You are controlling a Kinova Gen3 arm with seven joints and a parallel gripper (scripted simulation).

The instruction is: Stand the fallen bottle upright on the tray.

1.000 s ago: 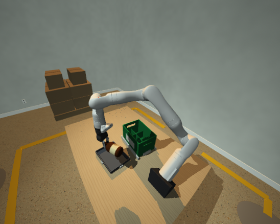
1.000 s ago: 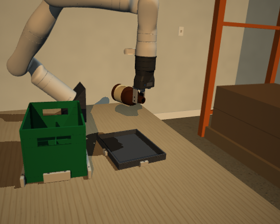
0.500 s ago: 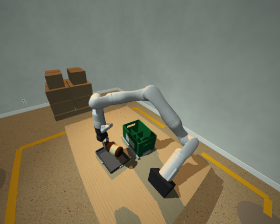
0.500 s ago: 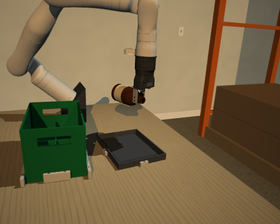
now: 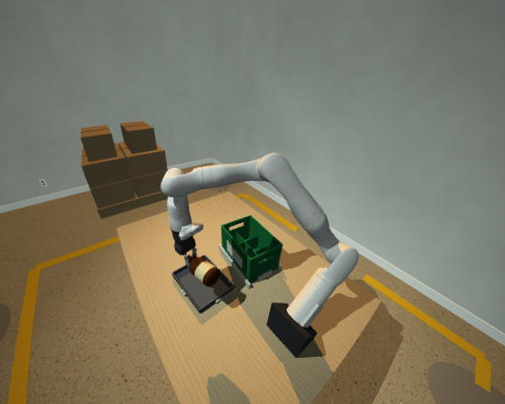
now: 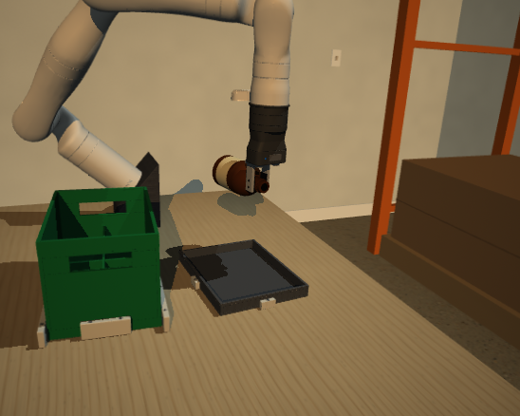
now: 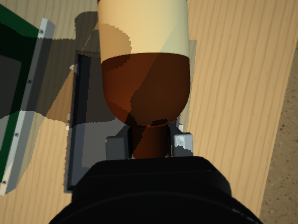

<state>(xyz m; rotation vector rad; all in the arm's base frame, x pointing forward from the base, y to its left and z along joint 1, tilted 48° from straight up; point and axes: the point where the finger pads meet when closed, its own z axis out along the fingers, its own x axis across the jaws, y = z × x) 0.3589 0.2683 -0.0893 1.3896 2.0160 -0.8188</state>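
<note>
Now: hand 50 mm past the brown bottle, 20 mm to the left of it and 10 mm above it. The rest, counted from my hand: dark tray: 20 mm ahead, 40 mm to the right, 190 mm below; then green crate: 40 mm ahead, 310 mm to the right, 120 mm below.
</note>
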